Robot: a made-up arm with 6 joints. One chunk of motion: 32 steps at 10 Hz.
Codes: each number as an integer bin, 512 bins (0 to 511) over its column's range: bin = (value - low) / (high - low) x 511, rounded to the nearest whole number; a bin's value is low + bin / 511 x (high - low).
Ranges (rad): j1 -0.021..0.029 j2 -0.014..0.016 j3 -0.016..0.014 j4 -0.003..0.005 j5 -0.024..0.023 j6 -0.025..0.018
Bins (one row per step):
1: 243 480 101 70 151 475
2: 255 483 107 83 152 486
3: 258 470 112 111 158 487
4: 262 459 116 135 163 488
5: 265 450 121 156 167 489
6: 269 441 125 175 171 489
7: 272 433 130 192 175 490
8: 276 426 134 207 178 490
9: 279 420 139 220 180 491
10: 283 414 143 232 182 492
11: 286 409 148 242 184 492
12: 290 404 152 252 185 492
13: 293 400 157 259 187 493
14: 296 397 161 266 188 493
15: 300 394 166 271 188 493
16: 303 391 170 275 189 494
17: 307 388 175 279 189 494
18: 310 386 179 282 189 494
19: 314 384 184 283 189 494
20: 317 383 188 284 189 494
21: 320 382 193 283 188 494
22: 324 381 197 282 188 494
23: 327 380 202 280 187 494
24: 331 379 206 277 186 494
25: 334 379 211 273 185 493
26: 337 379 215 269 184 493
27: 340 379 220 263 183 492
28: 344 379 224 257 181 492
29: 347 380 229 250 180 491
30: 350 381 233 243 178 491
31: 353 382 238 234 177 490
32: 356 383 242 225 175 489
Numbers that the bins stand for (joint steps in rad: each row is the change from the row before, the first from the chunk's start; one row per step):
1: 0.00278 0.01418 -0.01007 -0.00190 -0.01011 0.01497
2: 0.00395 0.01436 -0.00972 -0.00170 -0.01002 0.01590
3: 0.00424 0.01359 -0.00942 -0.00126 -0.00947 0.01598
4: 0.00464 0.01295 -0.00919 -0.00089 -0.00901 0.01606
5: 0.00493 0.01242 -0.00890 -0.00056 -0.00864 0.01615
6: 0.00532 0.01189 -0.00866 -0.00026 -0.00827 0.01615
7: 0.00561 0.01142 -0.00837 0.00001 -0.00790 0.01623
8: 0.00601 0.01101 -0.00813 0.00024 -0.00763 0.01623
9: 0.00630 0.01066 -0.00784 0.00044 -0.00744 0.01632
10: 0.00669 0.01031 -0.00760 0.00063 -0.00726 0.01640
11: 0.00698 0.01001 -0.00731 0.00079 -0.00708 0.01640
12: 0.00738 0.00972 -0.00708 0.00095 -0.00698 0.01640
13: 0.00767 0.00948 -0.00678 0.00105 -0.00680 0.01649
14: 0.00796 0.00931 -0.00655 0.00116 -0.00671 0.01649
15: 0.00835 0.00913 -0.00625 0.00124 -0.00671 0.01649
16: 0.00865 0.00895 -0.00602 0.00131 -0.00662 0.01657
17: 0.00904 0.00878 -0.00573 0.00137 -0.00662 0.01657
18: 0.00933 0.00866 -0.00549 0.00141 -0.00662 0.01657
19: 0.00972 0.00854 -0.00520 0.00143 -0.00662 0.01657
20: 0.01002 0.00849 -0.00496 0.00145 -0.00662 0.01657
21: 0.01031 0.00843 -0.00467 0.00143 -0.00671 0.01657
22: 0.01070 0.00837 -0.00443 0.00141 -0.00671 0.01657
23: 0.01100 0.00831 -0.00414 0.00138 -0.00680 0.01657
24: 0.01139 0.00825 -0.00391 0.00134 -0.00689 0.01657
25: 0.01168 0.00825 -0.00361 0.00127 -0.00698 0.01649
26: 0.01197 0.00825 -0.00338 0.00121 -0.00708 0.01649
27: 0.01227 0.00825 -0.00308 0.00112 -0.00717 0.01640
28: 0.01266 0.00825 -0.00285 0.00102 -0.00735 0.01640
29: 0.01295 0.00831 -0.00256 0.00091 -0.00744 0.01632
30: 0.01325 0.00837 -0.00232 0.00080 -0.00763 0.01632
31: 0.01354 0.00843 -0.00203 0.00066 -0.00772 0.01623
32: 0.01383 0.00849 -0.00179 0.00052 -0.00790 0.01615

